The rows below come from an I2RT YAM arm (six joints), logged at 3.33 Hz.
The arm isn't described. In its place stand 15 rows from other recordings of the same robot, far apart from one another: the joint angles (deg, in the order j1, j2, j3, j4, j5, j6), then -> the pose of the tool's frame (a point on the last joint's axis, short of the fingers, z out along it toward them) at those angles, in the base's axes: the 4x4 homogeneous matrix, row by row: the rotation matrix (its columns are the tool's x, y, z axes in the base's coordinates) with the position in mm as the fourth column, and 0 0 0 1 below.
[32.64 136.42 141.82 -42.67 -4.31 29.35] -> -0.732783 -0.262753 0.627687 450.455; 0.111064 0.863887 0.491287 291.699; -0.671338 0.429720 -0.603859 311.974; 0 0 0 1
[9.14 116.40 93.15 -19.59 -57.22 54.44] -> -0.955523 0.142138 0.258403 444.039; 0.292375 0.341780 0.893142 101.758; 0.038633 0.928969 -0.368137 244.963; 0 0 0 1
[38.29 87.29 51.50 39.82 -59.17 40.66] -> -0.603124 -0.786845 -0.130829 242.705; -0.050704 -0.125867 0.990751 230.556; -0.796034 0.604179 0.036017 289.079; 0 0 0 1
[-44.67 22.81 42.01 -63.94 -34.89 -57.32] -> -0.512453 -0.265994 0.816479 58.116; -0.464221 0.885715 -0.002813 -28.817; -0.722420 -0.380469 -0.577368 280.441; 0 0 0 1
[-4.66 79.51 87.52 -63.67 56.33 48.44] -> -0.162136 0.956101 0.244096 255.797; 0.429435 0.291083 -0.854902 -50.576; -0.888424 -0.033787 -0.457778 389.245; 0 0 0 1
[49.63 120.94 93.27 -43.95 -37.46 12.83] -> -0.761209 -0.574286 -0.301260 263.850; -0.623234 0.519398 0.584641 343.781; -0.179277 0.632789 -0.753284 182.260; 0 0 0 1
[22.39 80.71 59.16 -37.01 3.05 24.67] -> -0.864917 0.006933 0.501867 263.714; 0.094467 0.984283 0.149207 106.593; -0.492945 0.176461 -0.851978 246.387; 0 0 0 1
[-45.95 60.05 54.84 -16.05 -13.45 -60.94] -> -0.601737 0.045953 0.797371 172.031; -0.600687 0.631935 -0.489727 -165.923; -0.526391 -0.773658 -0.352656 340.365; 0 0 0 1
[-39.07 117.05 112.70 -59.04 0.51 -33.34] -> -0.927988 0.147604 0.342127 339.849; 0.045465 0.956186 -0.289207 -276.300; -0.369825 -0.252825 -0.894041 291.877; 0 0 0 1
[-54.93 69.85 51.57 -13.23 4.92 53.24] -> 0.507224 0.753738 0.417856 154.843; 0.666682 -0.035918 -0.744477 -225.878; -0.546132 0.656193 -0.520722 284.255; 0 0 0 1
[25.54 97.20 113.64 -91.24 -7.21 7.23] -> -0.921364 -0.344204 0.180588 268.536; -0.301879 0.926320 0.225389 133.267; -0.244862 0.153150 -0.957386 396.810; 0 0 0 1
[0.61 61.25 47.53 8.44 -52.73 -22.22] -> 0.216899 -0.774293 0.594496 240.095; -0.226709 0.552389 0.802165 30.888; -0.949504 -0.308767 -0.055727 336.343; 0 0 0 1
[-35.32 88.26 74.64 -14.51 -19.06 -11.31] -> -0.438306 0.229976 0.868906 299.768; 0.083386 0.972948 -0.215450 -198.157; -0.894949 -0.021978 -0.445626 327.246; 0 0 0 1
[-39.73 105.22 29.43 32.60 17.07 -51.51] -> -0.934677 0.070726 0.348393 213.563; -0.196106 0.714834 -0.671234 -191.081; -0.296517 -0.695708 -0.654269 71.528; 0 0 0 1
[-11.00 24.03 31.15 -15.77 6.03 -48.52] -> -0.316325 0.082603 0.945048 119.743; -0.697499 0.654966 -0.290714 -27.085; -0.642988 -0.751130 -0.149566 294.457; 0 0 0 1
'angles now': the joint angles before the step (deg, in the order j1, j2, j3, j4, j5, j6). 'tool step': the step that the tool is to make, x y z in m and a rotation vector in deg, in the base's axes. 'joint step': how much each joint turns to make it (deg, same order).
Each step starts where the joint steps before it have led.
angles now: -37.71, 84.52, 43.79, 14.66, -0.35, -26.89
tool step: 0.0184, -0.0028, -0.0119, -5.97, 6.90, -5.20
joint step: 2.72, 5.22, 2.48, 1.11, 11.09, -4.37
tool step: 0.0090, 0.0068, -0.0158, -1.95, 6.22, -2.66
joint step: 2.54, 2.97, 0.30, -0.96, 7.02, -1.92
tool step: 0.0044, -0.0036, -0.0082, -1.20, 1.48, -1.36
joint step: 0.10, 2.40, 0.46, 1.60, 2.19, -0.82
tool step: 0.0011, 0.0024, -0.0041, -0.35, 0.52, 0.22
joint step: 0.49, 0.52, -0.52, 0.91, 0.53, -0.37
